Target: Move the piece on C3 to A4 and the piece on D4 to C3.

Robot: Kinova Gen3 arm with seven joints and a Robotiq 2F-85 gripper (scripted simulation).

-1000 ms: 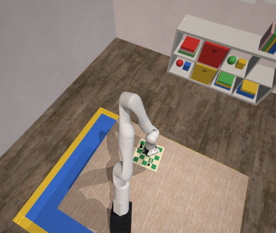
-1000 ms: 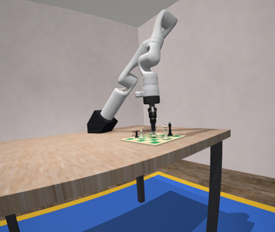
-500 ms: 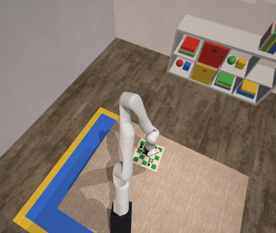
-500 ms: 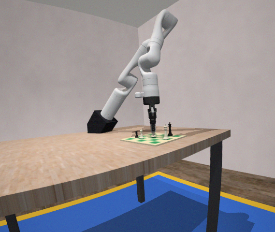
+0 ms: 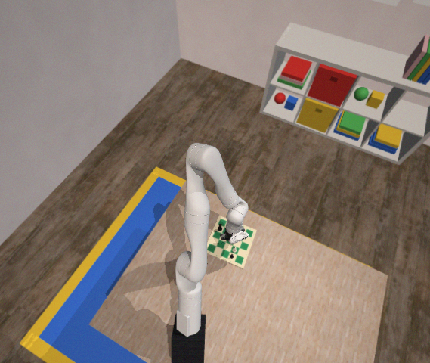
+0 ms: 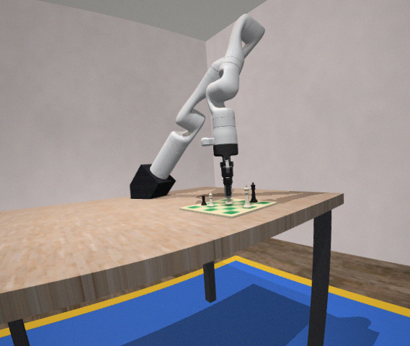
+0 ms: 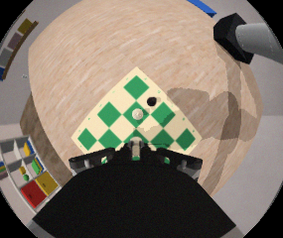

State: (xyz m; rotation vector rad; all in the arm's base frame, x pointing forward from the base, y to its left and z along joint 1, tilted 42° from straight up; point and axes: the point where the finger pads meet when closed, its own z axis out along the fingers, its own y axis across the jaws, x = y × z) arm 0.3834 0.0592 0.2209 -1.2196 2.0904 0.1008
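Right now the green-and-cream chessboard is 50 mm below my hand. Round my hand: tall black piece: 90 mm to the left, 10 mm below, 10 mm ahead; then white pawn: 50 mm to the right, 20 mm below, 20 mm behind; then tall white piece: 70 mm ahead, 30 mm to the left, 10 mm below.
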